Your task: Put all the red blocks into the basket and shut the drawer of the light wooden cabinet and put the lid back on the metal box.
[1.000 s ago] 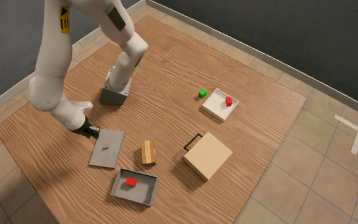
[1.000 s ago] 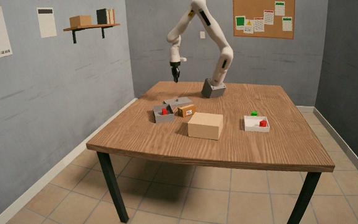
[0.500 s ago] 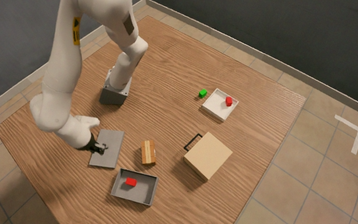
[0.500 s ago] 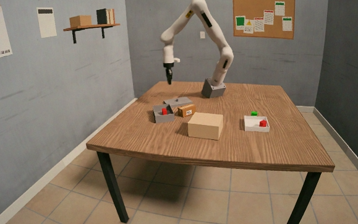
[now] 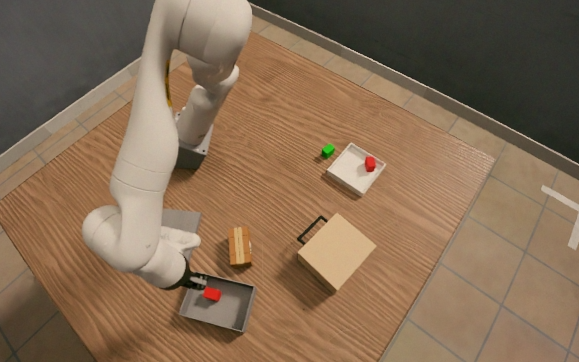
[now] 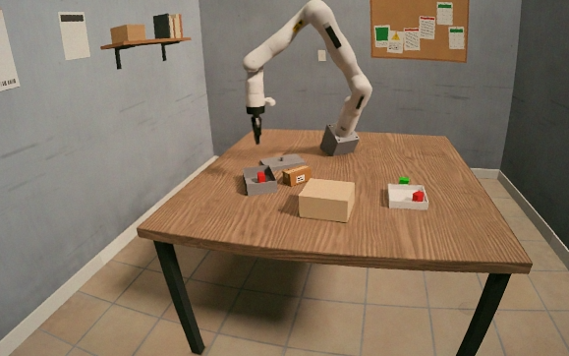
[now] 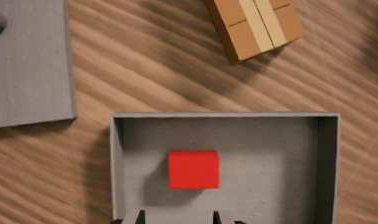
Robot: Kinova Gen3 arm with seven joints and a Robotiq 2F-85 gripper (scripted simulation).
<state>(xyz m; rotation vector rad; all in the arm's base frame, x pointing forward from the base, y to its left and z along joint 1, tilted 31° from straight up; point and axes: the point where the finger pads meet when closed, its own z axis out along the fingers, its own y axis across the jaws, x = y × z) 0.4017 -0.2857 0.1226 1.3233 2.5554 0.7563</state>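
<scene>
My hand is 3 cm short of the grey metal box, 1 cm to the right of it and 17 cm above it. From my hand the other things lie so: grey lid: 21 cm behind, 1 cm to the right, 18 cm below; blue block: 4 cm behind, 13 cm to the left, 17 cm below; brown cardboard box: 6 cm behind, 15 cm to the left, 16 cm below.
</scene>
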